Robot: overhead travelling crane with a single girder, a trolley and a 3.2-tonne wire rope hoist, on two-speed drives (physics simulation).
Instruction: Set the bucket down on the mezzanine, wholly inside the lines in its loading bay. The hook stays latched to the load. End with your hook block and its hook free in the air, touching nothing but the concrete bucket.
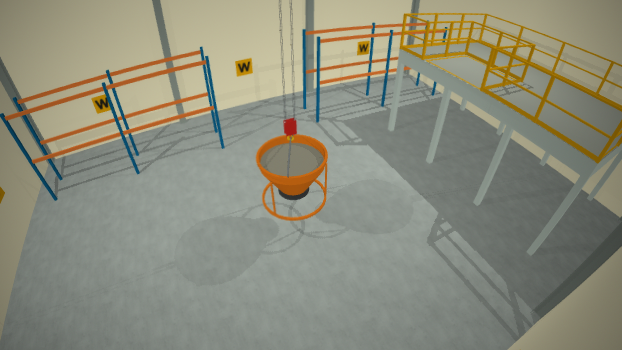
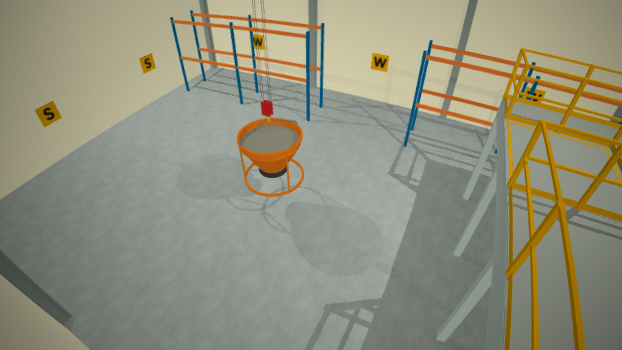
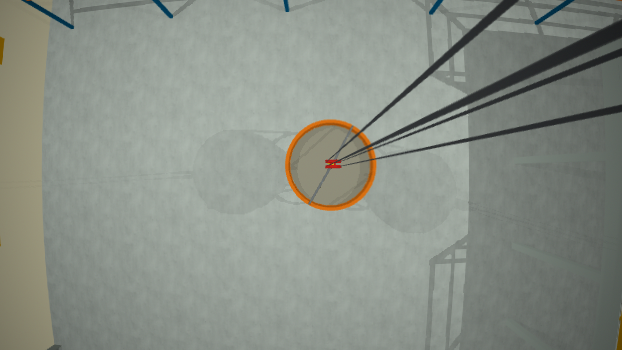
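The orange concrete bucket [image 1: 295, 184] [image 2: 272, 162] [image 3: 345, 185] hangs upright above the floor, filled with grey concrete; its shadows lie apart from its base ring. My hook [image 1: 290, 138] [image 2: 269, 119] [image 3: 333, 164] is latched to the bucket's bail, under the red hook block [image 1: 290, 126] [image 2: 267, 108]. The mezzanine [image 1: 450, 79] [image 2: 600, 280] stands at the right, its deck higher than the bucket's base. The loading bay's yellow lines [image 1: 445, 57] [image 2: 560, 135] show on its deck near the far end, partly behind railings.
Yellow guard rails [image 1: 552, 90] [image 2: 545, 165] border the mezzanine deck. Blue and orange racks [image 1: 122, 132] [image 2: 308, 75] stand along the W wall, one left and one behind the mezzanine's far end. Grey posts [image 1: 437, 127] [image 2: 475, 215] carry the mezzanine.
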